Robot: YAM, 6 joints.
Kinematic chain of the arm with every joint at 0, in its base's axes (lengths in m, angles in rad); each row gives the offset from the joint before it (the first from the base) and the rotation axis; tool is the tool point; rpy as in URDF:
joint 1: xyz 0 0 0.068 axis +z
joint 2: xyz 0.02 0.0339 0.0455 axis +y
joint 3: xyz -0.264 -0.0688 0 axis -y
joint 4: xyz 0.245 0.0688 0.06 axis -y
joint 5: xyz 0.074 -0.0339 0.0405 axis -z
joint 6: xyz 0.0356 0 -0.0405 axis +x
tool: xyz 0 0 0 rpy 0 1.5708 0
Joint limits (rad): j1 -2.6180..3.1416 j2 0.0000..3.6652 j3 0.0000..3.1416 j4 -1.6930..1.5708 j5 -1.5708..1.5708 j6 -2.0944..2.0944
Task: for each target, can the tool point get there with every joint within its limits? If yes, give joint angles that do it. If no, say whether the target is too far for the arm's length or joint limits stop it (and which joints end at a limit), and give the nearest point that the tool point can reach.
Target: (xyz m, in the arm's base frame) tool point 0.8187 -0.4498 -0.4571
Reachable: no: too far | nearest point 0.4850 -0.2665 -0.2135 | short by 0.452 m
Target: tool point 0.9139 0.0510 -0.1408
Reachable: no: too far | nearest point 0.6211 0.0347 -0.0575 | short by 0.305 m
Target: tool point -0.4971 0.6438 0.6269
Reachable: no: too far | nearest point -0.3333 0.4317 0.4535 | short by 0.319 m
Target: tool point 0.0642 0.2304 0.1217
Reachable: yes | joints 1.3973 1.7320 0.8329 -0.9102 0.7202 0.9662
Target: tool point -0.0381 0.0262 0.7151
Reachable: yes | joints 2.1796 1.3467 2.3464 0.5713 -0.4764 0.8245
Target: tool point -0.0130 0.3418 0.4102
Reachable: yes | joints 1.5467 1.4530 1.2710 0.3767 -0.6400 -1.0025
